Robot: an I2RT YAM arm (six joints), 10 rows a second.
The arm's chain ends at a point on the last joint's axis. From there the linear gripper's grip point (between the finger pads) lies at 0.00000 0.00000 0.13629 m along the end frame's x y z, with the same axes.
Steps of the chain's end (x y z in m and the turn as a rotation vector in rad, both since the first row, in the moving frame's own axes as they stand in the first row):
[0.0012 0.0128 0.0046 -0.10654 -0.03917 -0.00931]
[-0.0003 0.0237 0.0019 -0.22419 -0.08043 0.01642]
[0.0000 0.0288 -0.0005 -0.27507 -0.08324 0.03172]
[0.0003 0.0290 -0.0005 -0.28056 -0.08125 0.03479]
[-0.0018 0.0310 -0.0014 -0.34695 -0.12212 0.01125]
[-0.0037 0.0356 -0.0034 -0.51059 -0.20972 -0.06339]
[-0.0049 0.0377 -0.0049 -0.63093 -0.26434 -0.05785]
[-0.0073 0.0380 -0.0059 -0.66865 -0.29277 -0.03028]
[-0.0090 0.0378 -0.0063 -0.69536 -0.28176 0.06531]
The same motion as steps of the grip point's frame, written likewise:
[-0.0041 0.0273 0.0037 -0.10654 -0.03917 -0.00931]
[-0.0114 0.0539 -0.0019 -0.22419 -0.08043 0.01642]
[-0.0118 0.0656 -0.0061 -0.27507 -0.08324 0.03172]
[-0.0113 0.0665 -0.0063 -0.28056 -0.08125 0.03479]
[-0.0183 0.0771 -0.0105 -0.34695 -0.12212 0.01125]
[-0.0287 0.1025 -0.0236 -0.51059 -0.20972 -0.06339]
[-0.0358 0.1181 -0.0356 -0.63093 -0.26434 -0.05785]
[-0.0424 0.1218 -0.0406 -0.66865 -0.29277 -0.03028]
[-0.0468 0.1227 -0.0429 -0.69536 -0.28176 0.06531]

